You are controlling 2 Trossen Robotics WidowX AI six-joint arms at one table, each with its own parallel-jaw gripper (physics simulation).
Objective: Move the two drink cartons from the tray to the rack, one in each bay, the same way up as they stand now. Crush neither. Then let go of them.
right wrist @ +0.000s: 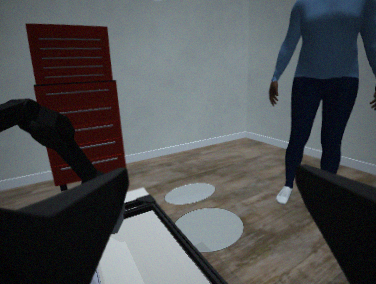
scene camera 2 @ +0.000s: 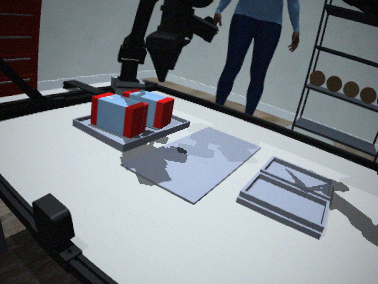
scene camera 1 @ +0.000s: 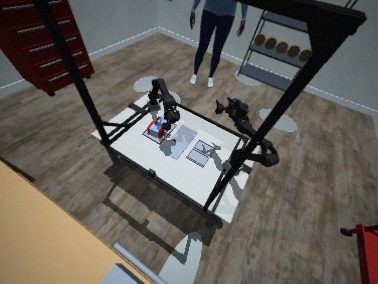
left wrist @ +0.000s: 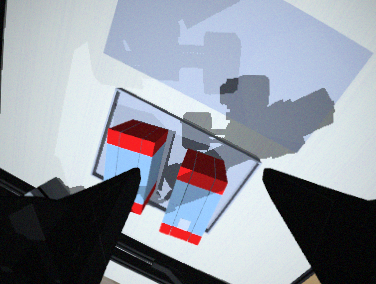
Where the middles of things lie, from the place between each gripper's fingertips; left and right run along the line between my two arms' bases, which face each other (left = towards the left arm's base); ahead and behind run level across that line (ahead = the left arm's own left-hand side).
Right now the flat grey mat (scene camera 2: 190,167) is 220 mm behind my right hand, 130 mm to the left of it and 420 mm below it.
Right now my left hand is 150 mm above the flat grey mat, 100 mm to the left of it and 50 mm short of it.
